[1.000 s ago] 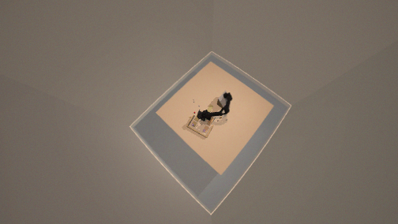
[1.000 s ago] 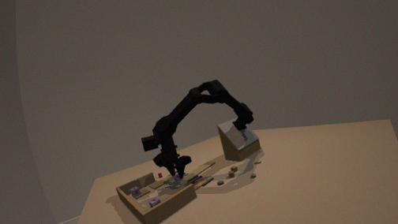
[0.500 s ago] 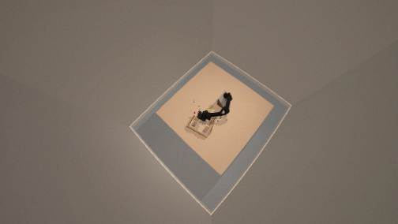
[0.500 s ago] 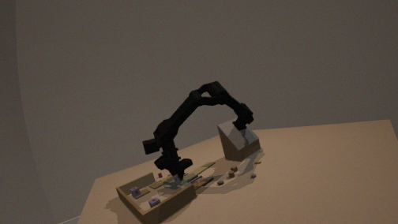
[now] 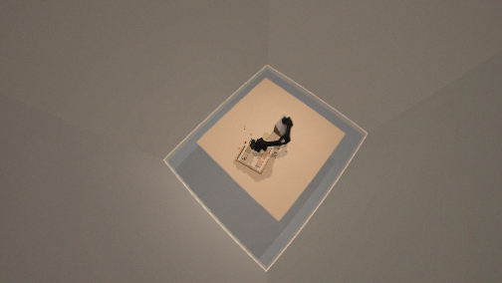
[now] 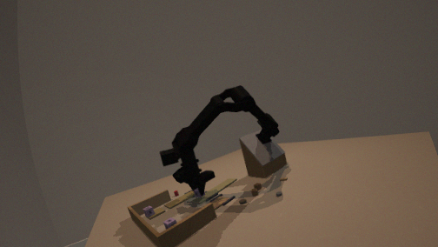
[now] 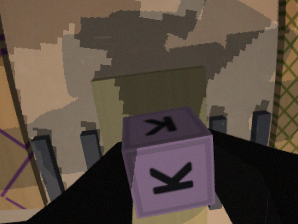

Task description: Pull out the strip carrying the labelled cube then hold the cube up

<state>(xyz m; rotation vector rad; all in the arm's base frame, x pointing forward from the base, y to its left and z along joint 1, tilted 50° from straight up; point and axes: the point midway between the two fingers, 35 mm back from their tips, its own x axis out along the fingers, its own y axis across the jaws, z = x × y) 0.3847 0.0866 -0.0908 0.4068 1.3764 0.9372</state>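
Right now the pale olive strip is 90 mm behind my gripper tip, 20 mm to the right of it and 20 mm below it.
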